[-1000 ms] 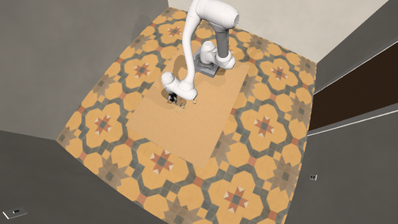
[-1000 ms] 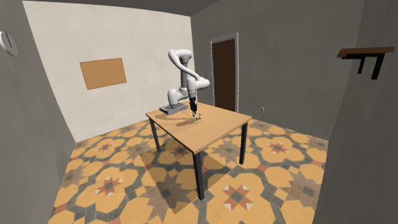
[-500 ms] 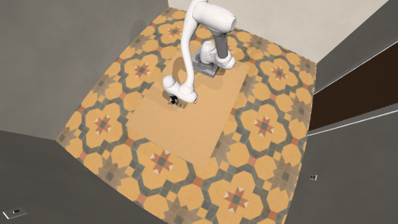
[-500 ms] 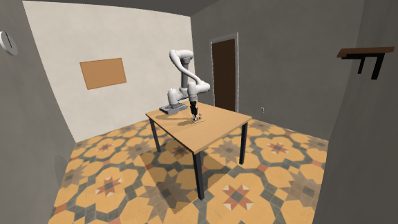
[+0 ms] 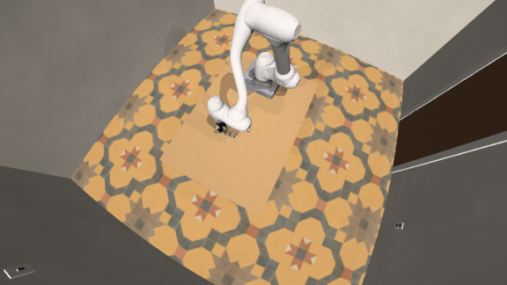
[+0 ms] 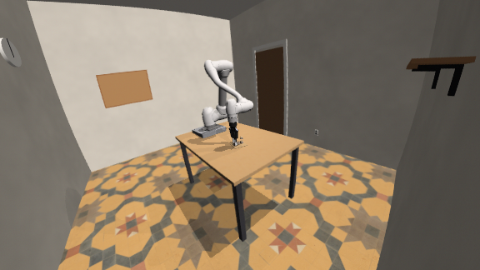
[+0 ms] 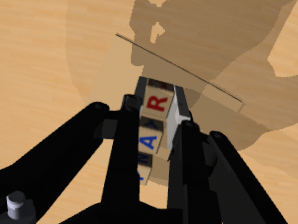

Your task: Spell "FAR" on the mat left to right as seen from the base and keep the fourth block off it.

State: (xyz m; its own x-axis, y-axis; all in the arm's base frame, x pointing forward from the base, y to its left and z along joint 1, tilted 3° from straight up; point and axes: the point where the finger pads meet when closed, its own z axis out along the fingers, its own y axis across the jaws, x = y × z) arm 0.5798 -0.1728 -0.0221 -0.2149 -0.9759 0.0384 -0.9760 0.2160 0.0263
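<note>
My gripper is now 30 mm above the R block. Round my hand: tan mat (10 mm ahead, 40 mm to the left, 50 mm below).
</note>
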